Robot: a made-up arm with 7 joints.
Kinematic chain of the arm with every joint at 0, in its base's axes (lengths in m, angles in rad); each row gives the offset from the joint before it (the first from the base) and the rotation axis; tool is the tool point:
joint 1: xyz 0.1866 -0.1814 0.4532 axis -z
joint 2: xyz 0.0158 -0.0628 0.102 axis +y
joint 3: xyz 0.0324 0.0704 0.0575 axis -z
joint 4: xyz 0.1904 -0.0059 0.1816 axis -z
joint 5: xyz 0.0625 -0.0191 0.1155 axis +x
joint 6: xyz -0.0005 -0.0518 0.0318 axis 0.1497 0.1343 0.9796
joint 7: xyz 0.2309 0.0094 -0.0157 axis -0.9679 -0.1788 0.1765
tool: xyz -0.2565 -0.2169 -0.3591
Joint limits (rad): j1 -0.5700..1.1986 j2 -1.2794..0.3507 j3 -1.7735..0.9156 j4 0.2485..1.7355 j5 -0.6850..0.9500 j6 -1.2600..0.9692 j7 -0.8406..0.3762
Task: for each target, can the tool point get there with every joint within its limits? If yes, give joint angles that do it. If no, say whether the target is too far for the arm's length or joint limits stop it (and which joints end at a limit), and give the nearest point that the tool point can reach.
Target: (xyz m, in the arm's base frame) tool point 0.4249 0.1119 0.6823
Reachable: yes | joints 0.0256 -0.4033 -0.7534 1.2265 0.7283 0.1401 -0.4652
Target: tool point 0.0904 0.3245 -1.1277
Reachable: no: too far | nearest point -0.0173 0.1066 0.3036 | short by 1.452 m
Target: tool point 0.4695 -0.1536 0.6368
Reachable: yes | joints 0.5056 -0.4169 -0.5553 0.6879 0.3099 -0.5088 -0.5439
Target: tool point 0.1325 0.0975 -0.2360
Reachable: no: joint limits stop it (at a limit: joint 1, joint 2, joint 3, joint 7) | nearest point 0.0340 0.0643 0.3057 | short by 0.552 m
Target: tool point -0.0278 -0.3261 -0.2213
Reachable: no: joint limits stop it (at a limit: joint 2, joint 3, joint 7) | nearest point -0.0559 -0.3451 0.2977 | short by 0.520 m
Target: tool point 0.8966 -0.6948 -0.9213
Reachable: no: too far | nearest point 0.5642 -0.4545 0.3479 | short by 1.334 m
